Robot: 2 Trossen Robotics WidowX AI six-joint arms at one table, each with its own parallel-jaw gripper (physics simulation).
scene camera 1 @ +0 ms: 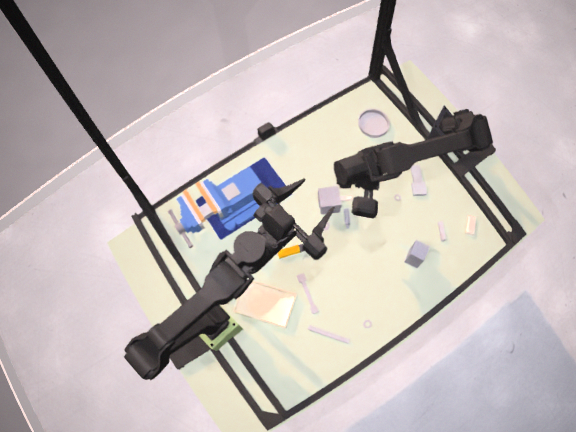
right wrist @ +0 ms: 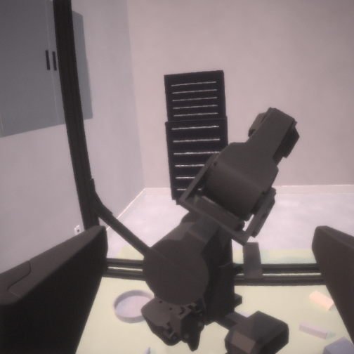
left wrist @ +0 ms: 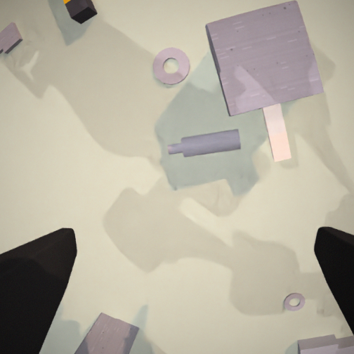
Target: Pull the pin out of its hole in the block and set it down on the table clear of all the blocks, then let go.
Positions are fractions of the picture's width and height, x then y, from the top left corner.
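Labels:
My right gripper is there in scene camera 1 (0.55,0.45), and you'd get it in the right wrist view (0.60,0.67) too, but it's out of frame in the left wrist view. There's also a tray in scene camera 1 (0.46,0.70); it's out of frame in the right wrist view, and it's out of frame in the left wrist view as well.

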